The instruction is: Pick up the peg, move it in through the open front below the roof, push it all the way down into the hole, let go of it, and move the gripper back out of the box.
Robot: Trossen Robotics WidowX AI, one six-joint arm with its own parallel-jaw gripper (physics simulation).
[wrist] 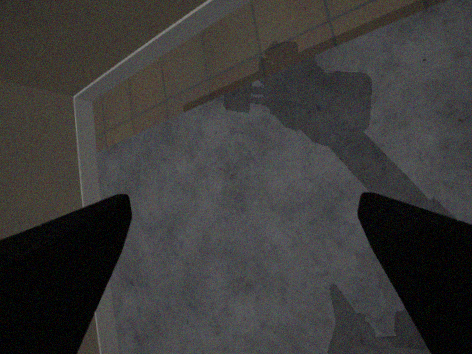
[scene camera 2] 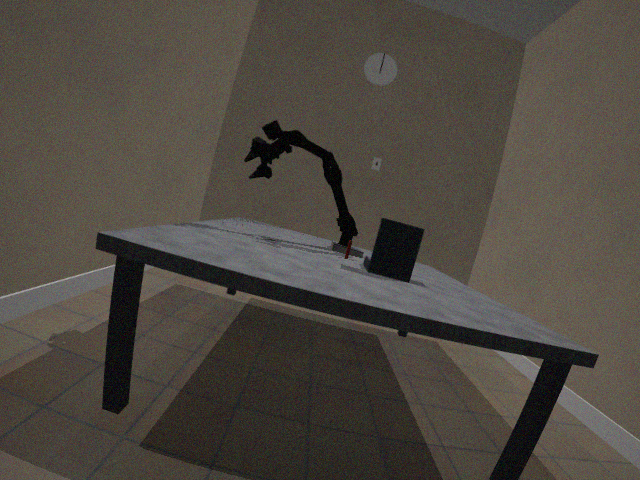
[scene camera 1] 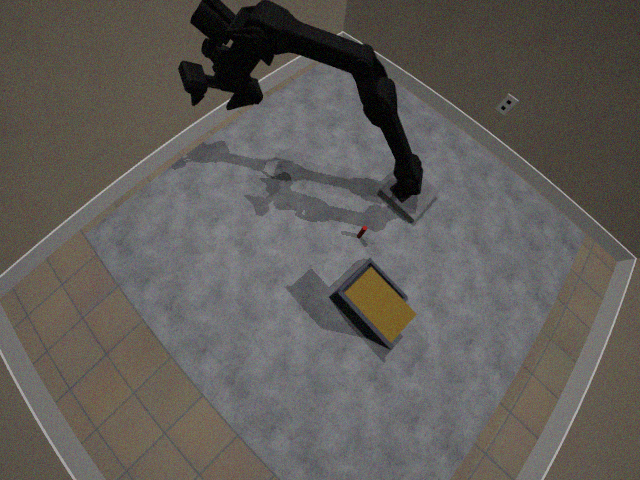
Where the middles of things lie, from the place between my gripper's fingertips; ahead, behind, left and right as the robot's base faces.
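Dark box (scene camera 1: 369,298): my gripper 7 cm past it, 15 cm above it, 62 cm to the right of it.
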